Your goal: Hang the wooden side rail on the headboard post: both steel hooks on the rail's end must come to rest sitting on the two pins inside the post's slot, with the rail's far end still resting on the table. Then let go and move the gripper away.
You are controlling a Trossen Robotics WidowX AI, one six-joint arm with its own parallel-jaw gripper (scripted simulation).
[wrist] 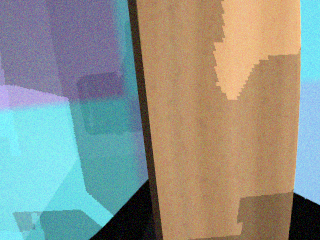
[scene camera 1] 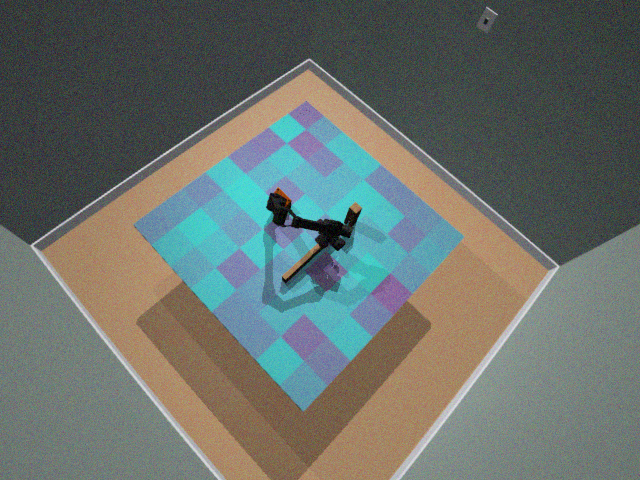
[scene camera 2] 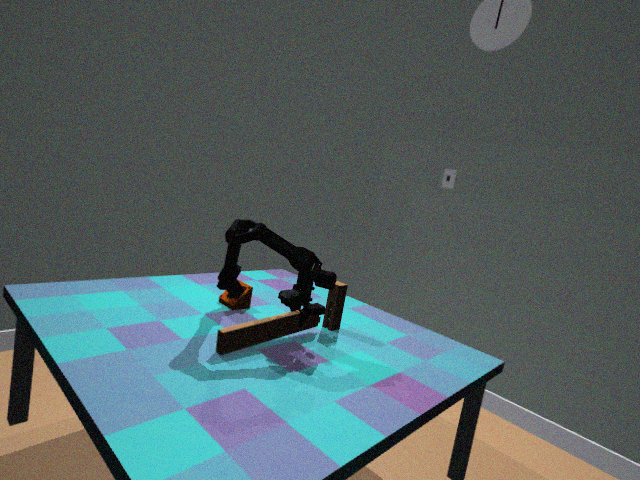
Labels:
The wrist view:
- gripper: 197,180
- wooden side rail: 219,95
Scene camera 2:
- gripper: 296,325
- wooden side rail: 230,339
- headboard post: 335,301

